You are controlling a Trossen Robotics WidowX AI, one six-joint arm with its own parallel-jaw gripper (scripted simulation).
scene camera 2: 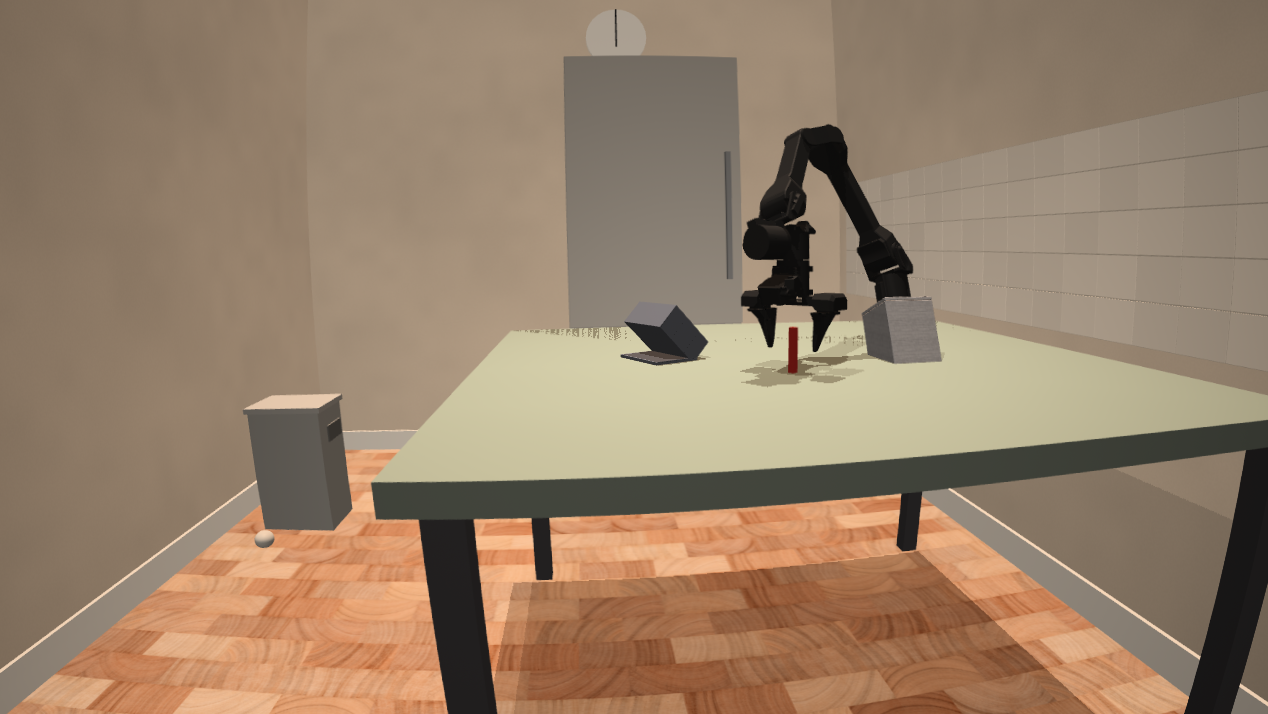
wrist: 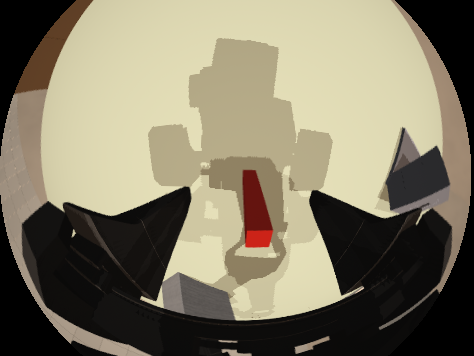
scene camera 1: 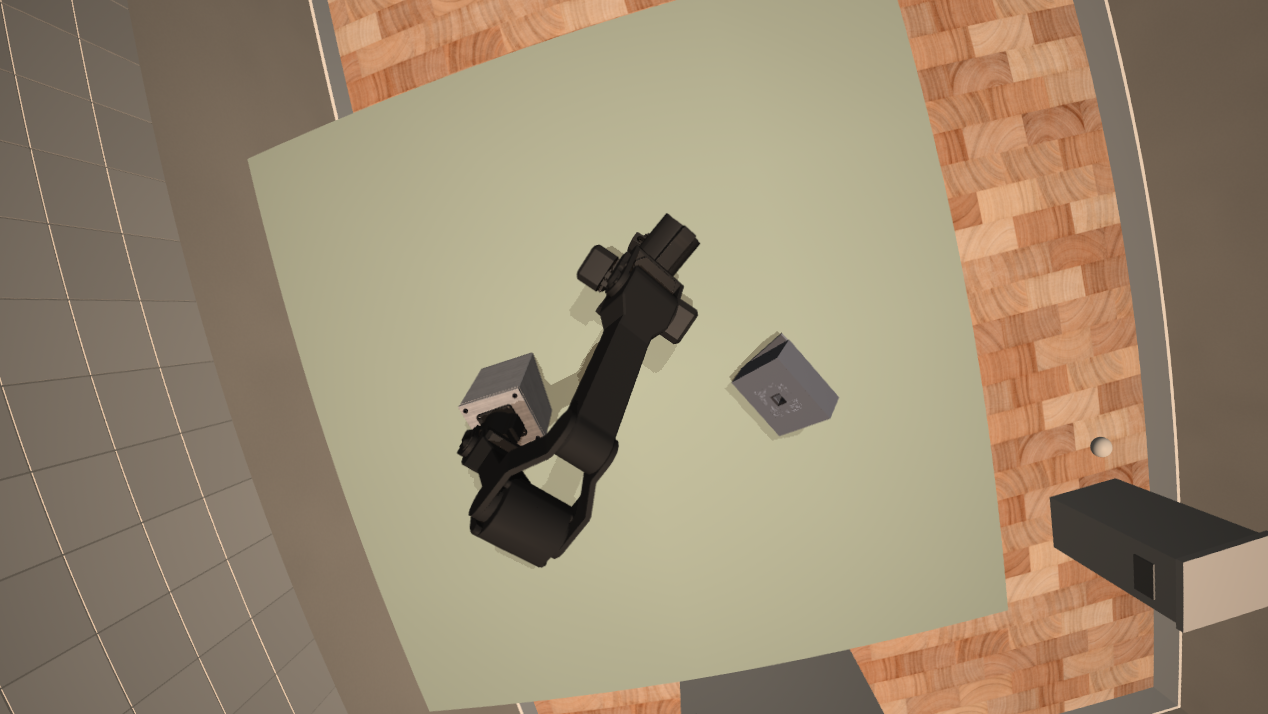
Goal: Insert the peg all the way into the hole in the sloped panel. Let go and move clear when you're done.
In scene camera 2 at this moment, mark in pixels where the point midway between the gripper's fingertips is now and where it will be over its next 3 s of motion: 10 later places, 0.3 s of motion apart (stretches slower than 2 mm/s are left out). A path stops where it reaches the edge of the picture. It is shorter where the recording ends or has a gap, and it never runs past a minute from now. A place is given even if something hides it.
My gripper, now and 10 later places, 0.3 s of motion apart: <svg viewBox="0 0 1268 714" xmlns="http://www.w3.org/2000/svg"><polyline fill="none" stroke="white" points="792,349 792,350 794,349 794,332 794,311 788,306 778,303 766,300 757,298 747,295 740,293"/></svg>
